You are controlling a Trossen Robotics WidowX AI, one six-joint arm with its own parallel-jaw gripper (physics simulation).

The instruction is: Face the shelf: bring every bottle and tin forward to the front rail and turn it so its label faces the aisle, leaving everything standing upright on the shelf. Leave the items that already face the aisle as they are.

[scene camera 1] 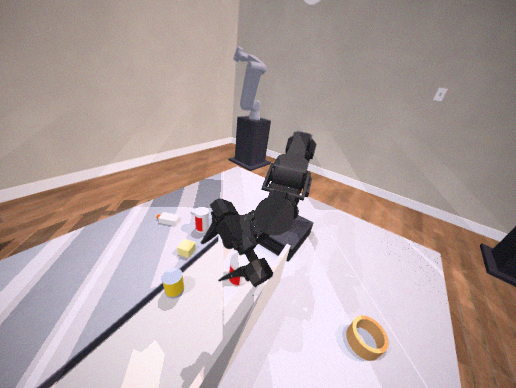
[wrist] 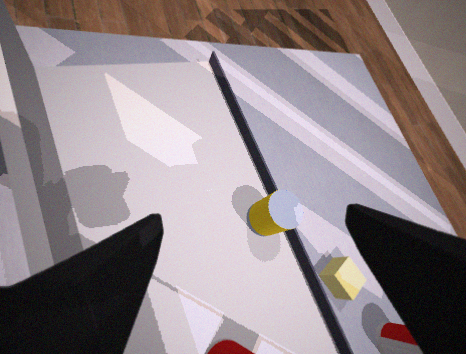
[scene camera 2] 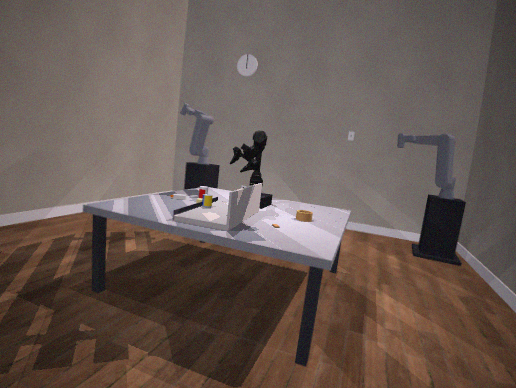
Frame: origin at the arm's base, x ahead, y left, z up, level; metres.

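Seen in the pictures: gripper, between the fingertips: (scene camera 1: 210, 261) (wrist: 253, 217) (scene camera 2: 235, 167).
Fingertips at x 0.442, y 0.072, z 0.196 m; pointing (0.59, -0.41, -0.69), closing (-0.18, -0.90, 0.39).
Offsets run from my fingertips to a thing's top centre. "spot": to the spot under its first point. Level surfaces: height alone.
A yellow tin @[dx +0.025, dy -0.147, dz -0.174 m] (scene camera 1: 173, 284) (scene camera 2: 207, 201) (wrist: 262, 220) with a pale blue top stands upright on the pale shelf @[dz -0.244 m] (wrist: 165, 200) (scene camera 2: 200, 219), close against the dark front rail @[spot: dx +0.164, dy -0.155, dz -0.219 m] (scene camera 1: 120, 313) (wrist: 245, 130). Yellow shows on its side toward the shelf's interior; its aisle side is hidden in the wrist view. A red-and-white tin @[dx -0.218, dy -0.347, dz -0.171 m] (scene camera 1: 200, 222) (scene camera 2: 202, 192) (wrist: 397, 334) stands upright beyond the rail. Another red-and-white item (scene camera 1: 234, 276) (wrist: 227, 347) is on the shelf side, partly hidden behind a finger. My gripper (scene camera 1: 212, 261) (scene camera 2: 237, 167) (wrist: 253, 217) is open and empty, above the shelf.
A yellow block @[dx -0.096, dy -0.276, dz -0.232 m] (scene camera 1: 186, 248) (wrist: 343, 278) lies outside the rail. A white bottle @[dx -0.132, dy -0.491, dz -0.242 m] (scene camera 1: 169, 218) with an orange cap lies on its side farther out. The upright back panel (scene camera 2: 235, 210) edges the shelf. An orange ring @[dx -0.273, dy +0.350, dz -0.220 m] (scene camera 1: 367, 338) (scene camera 2: 304, 211) lies on the table behind it.
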